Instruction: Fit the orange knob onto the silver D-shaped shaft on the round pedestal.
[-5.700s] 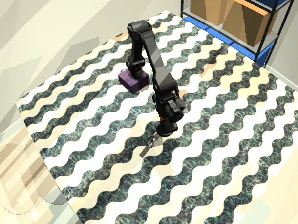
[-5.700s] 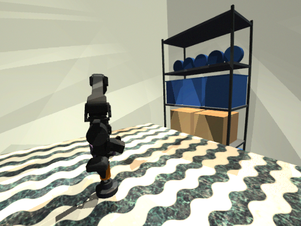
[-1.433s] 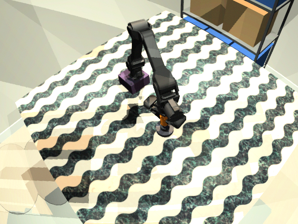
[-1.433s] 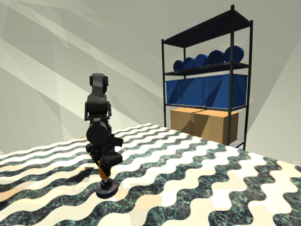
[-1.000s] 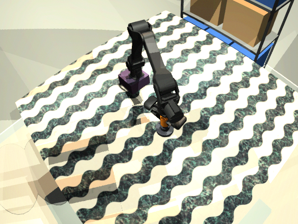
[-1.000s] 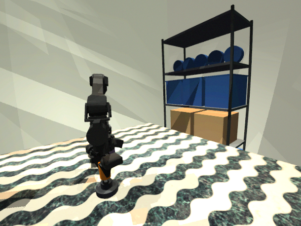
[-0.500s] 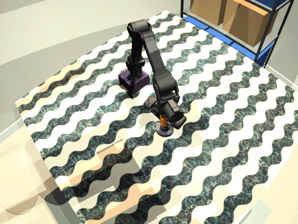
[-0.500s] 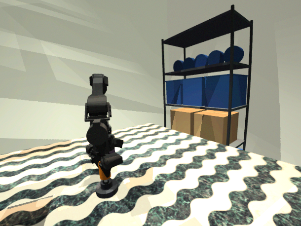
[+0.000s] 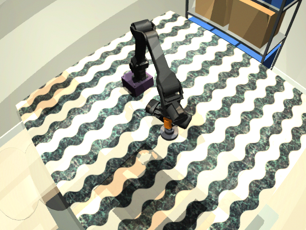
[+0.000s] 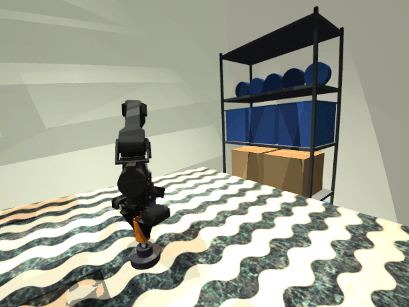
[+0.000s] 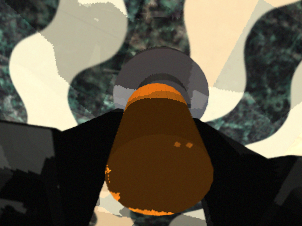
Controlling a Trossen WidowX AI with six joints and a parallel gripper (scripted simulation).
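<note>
Now: gripper tip 1 cm short of the round grey pedestal and 4 cm above it. From my gripper tip the other things lie so: orange knob 3 cm above.
</note>
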